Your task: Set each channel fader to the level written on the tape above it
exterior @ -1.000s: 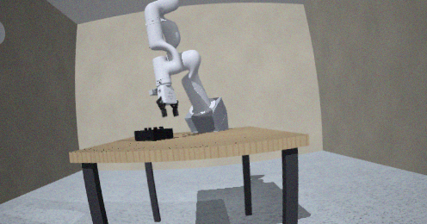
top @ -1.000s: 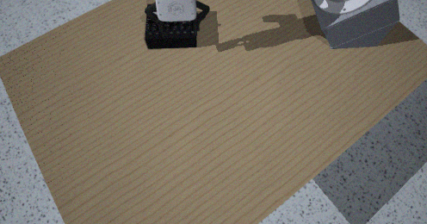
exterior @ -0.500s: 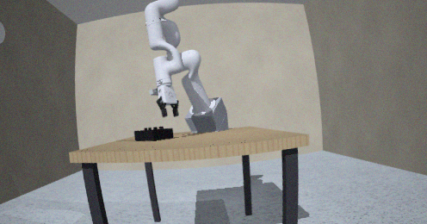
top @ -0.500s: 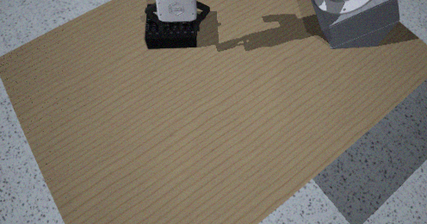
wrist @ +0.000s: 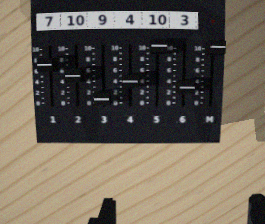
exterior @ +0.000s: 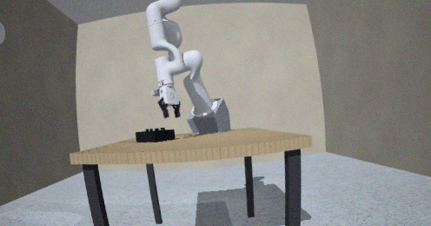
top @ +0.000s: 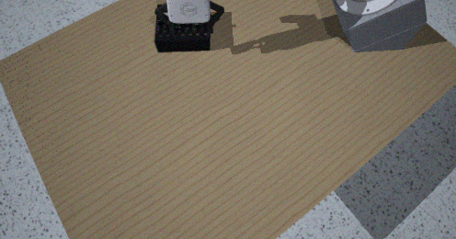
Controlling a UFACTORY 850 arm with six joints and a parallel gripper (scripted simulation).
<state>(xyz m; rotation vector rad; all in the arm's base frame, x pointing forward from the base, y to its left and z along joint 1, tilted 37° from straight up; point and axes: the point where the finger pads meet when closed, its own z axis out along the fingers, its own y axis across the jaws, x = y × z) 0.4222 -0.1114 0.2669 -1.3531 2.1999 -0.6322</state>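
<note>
Right now my hand is 10 mm short of the fader 3, 90 mm to the left of it and 60 mm above it. The rest, counted from my hand: master fader: 90 mm behind, 70 mm to the right, 60 mm below; fader 5: 50 mm behind, 100 mm to the right, 60 mm below; fader 4: 20 mm behind, 90 mm to the right, 60 mm below.
</note>
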